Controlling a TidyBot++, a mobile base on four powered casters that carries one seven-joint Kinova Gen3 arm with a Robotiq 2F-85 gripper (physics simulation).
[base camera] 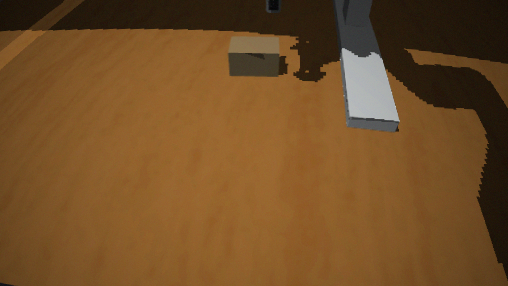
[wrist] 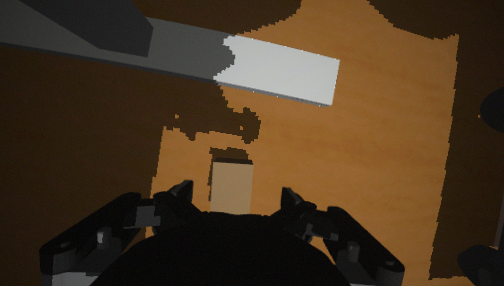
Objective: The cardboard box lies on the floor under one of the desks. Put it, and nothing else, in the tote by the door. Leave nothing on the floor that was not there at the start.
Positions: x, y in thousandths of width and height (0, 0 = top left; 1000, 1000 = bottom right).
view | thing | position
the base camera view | cardboard box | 489, 198
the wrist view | my gripper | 471, 677
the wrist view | cardboard box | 461, 624
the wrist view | desk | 265, 145
